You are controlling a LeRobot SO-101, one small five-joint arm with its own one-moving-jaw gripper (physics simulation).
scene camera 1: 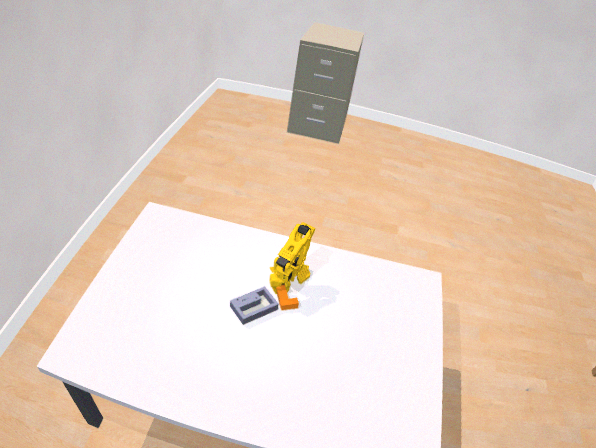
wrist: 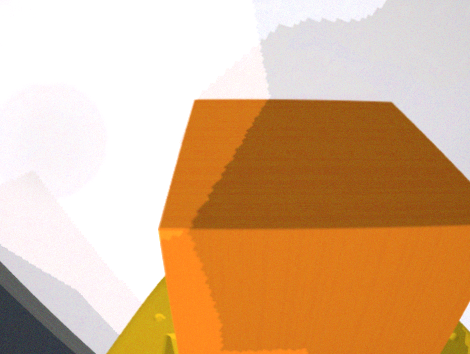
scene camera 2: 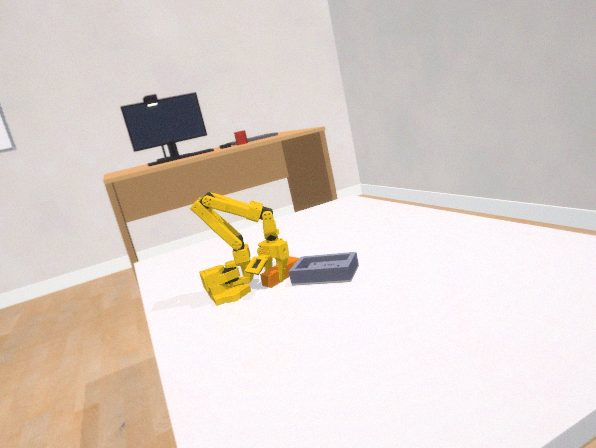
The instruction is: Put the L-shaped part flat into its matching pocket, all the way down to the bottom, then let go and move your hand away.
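Pixels of known places: end effector, tool point: (scene camera 1: 276,293) (wrist: 203,284) (scene camera 2: 280,279); arm's base, origin of the base link: (scene camera 1: 294,277) (scene camera 2: 237,291).
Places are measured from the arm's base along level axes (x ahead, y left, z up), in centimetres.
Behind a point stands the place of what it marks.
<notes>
The orange L-shaped part (scene camera 1: 287,303) {y 0.7, x 15.5, z 3.2 cm} (scene camera 2: 270,278) {y -5.6, x 7.1, z 2.3 cm} (wrist: 320,280) is between the jaws of my gripper (scene camera 1: 281,289) {y -4.2, x 9.9, z 0.5 cm} (scene camera 2: 281,274), which is shut on it. In the wrist view the part fills the lower middle and right and hides most of the jaws. The part is at or slightly above the table, beside the tray's near end; I cannot tell whether it touches the table. The grey-blue tray (scene camera 1: 243,318) {y -11.6, x 26.7, z 3.4 cm} (scene camera 2: 320,275) {y -13.6, x 16.1, z 2.0 cm} with the L-shaped pocket stands beside the part, left of it in scene camera 1 and right of it in scene camera 2. The part is outside the pocket.
The white table (scene camera 1: 350,360) {y 25.5, x 30.4, z 0.0 cm} (scene camera 2: 375,350) {y -43.3, x 9.9, z 0.0 cm} carries the arm and tray. A dark edge, likely the tray's (wrist: 30,320) {y -7.0, x 12.2, z 0.6 cm}, shows at the lower left of the wrist view. A desk (scene camera 2: 210,185) with a monitor (scene camera 2: 165,122) and a filing cabinet (scene camera 1: 320,95) stand off the table.
</notes>
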